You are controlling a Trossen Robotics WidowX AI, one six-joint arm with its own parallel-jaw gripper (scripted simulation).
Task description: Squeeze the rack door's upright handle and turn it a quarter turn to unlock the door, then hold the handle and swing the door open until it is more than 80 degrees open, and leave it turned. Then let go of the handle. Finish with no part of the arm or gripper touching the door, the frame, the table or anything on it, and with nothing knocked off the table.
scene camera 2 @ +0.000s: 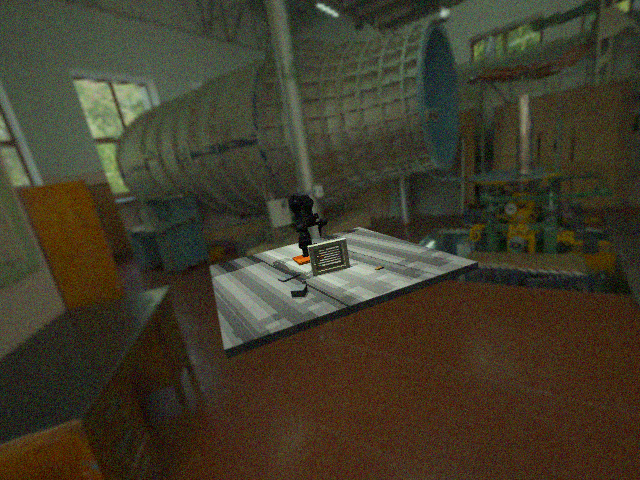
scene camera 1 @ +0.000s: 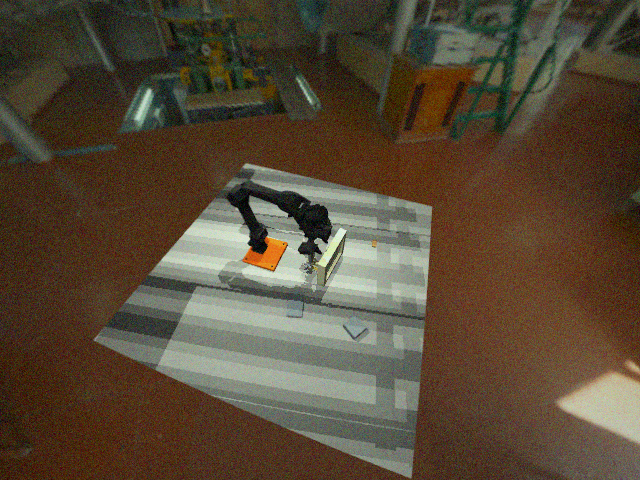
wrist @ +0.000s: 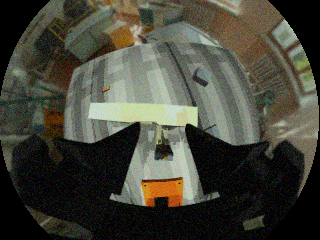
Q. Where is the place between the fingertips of the gripper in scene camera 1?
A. At 324, 248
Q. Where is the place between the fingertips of the gripper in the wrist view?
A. At 163, 126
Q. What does the gripper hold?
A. Nothing.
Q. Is the gripper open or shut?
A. Open.
